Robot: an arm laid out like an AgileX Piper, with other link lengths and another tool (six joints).
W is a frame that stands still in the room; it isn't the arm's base.
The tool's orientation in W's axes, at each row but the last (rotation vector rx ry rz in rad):
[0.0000, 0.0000, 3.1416]
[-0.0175, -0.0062, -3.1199]
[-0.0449, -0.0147, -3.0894]
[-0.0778, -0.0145, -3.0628]
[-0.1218, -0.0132, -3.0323]
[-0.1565, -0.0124, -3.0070]
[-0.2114, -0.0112, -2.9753]
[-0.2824, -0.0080, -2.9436]
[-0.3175, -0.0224, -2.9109]
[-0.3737, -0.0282, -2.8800]
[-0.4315, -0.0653, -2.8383]
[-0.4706, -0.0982, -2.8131]
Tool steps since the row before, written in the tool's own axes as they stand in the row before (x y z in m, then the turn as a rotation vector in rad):
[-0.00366, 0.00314, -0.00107, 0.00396, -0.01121, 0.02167]
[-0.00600, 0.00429, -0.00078, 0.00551, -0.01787, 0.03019]
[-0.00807, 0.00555, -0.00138, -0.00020, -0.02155, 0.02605]
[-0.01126, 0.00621, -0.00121, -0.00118, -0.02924, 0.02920]
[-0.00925, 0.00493, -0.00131, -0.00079, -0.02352, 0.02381]
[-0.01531, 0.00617, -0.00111, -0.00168, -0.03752, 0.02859]
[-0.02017, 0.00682, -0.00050, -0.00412, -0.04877, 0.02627]
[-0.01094, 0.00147, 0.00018, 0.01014, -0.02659, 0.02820]
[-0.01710, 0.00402, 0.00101, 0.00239, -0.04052, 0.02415]
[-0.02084, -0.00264, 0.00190, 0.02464, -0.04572, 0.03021]
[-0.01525, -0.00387, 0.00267, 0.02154, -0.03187, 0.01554]
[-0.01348, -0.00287, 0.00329, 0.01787, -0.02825, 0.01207]
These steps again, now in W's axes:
[0.00366, -0.00314, -0.00107, -0.00396, 0.01121, 0.02167]
[0.00608, -0.00416, -0.00083, -0.00556, 0.01787, 0.03018]
[0.00830, -0.00514, -0.00157, -0.00017, 0.02180, 0.02584]
[0.01163, -0.00533, -0.00174, 0.00037, 0.02958, 0.02888]
[0.00959, -0.00394, -0.00203, 0.00016, 0.02378, 0.02357]
[0.01579, -0.00415, -0.00269, -0.00030, 0.03784, 0.02821]
[0.02072, -0.00357, -0.00337, -0.00001, 0.04929, 0.02561]
[0.01086, 0.00055, -0.00191, -0.00935, 0.02494, 0.02993]
[0.01738, -0.00032, -0.00272, -0.00577, 0.04002, 0.02442]
[0.01943, 0.00747, -0.00342, -0.02638, 0.04023, 0.03599]
[0.01374, 0.00787, -0.00201, -0.02398, 0.02646, 0.02112]
[0.01239, 0.00674, -0.00137, -0.02067, 0.02359, 0.01671]

